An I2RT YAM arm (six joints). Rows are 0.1 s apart.
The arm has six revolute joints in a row. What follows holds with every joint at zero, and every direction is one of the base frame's. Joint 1 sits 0.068 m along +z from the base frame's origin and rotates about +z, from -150 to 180 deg. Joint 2 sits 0.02 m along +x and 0.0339 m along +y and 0.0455 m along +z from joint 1 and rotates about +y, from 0 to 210 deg. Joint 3 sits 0.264 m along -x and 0.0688 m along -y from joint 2 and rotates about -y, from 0 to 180 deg. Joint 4 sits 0.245 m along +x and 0.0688 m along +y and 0.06 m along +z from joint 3 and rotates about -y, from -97 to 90 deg. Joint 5 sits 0.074 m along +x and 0.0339 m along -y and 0.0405 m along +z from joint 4 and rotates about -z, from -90 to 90 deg. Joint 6 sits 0.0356 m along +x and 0.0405 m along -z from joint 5 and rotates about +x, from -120 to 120 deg. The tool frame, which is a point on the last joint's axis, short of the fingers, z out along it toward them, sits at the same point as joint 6; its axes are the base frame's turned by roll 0, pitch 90 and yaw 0 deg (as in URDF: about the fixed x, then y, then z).
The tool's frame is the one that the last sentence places.
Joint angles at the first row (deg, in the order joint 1, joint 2, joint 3, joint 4, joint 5, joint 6):
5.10 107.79 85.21 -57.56 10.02 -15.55
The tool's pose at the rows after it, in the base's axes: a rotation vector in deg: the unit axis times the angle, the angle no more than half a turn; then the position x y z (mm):
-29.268, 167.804, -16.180, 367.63, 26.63, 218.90
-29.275, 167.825, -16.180, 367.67, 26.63, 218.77
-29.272, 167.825, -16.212, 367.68, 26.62, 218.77
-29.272, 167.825, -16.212, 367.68, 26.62, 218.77
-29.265, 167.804, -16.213, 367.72, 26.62, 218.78
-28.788, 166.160, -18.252, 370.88, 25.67, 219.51
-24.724, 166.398, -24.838, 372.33, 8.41, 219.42
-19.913, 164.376, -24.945, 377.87, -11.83, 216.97
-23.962, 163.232, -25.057, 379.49, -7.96, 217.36
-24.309, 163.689, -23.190, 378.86, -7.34, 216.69
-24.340, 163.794, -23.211, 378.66, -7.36, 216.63
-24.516, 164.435, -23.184, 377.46, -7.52, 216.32
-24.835, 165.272, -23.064, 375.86, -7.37, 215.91
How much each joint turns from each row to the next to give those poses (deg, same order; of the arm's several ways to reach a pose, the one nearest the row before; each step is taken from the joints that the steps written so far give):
0.00 -0.03 0.00 0.00 -0.02 0.00
0.00 0.03 0.00 0.00 0.00 0.00
0.00 0.00 0.00 0.00 0.02 0.00
0.00 0.00 0.00 0.00 0.00 0.00
0.00 0.00 0.00 0.02 0.00 0.00
-0.06 0.00 0.00 1.66 1.31 -0.22
-2.28 0.04 -0.13 0.53 4.24 0.00
-3.14 0.11 -0.72 3.95 -0.41 -0.44
0.57 0.00 0.00 0.83 -0.20 -2.40
-0.03 0.04 0.00 -0.41 -1.27 0.02
0.00 0.00 0.00 -0.11 0.02 0.00
-0.02 0.00 0.00 -0.66 0.03 0.00
0.02 0.00 0.00 -0.87 -0.03 0.00

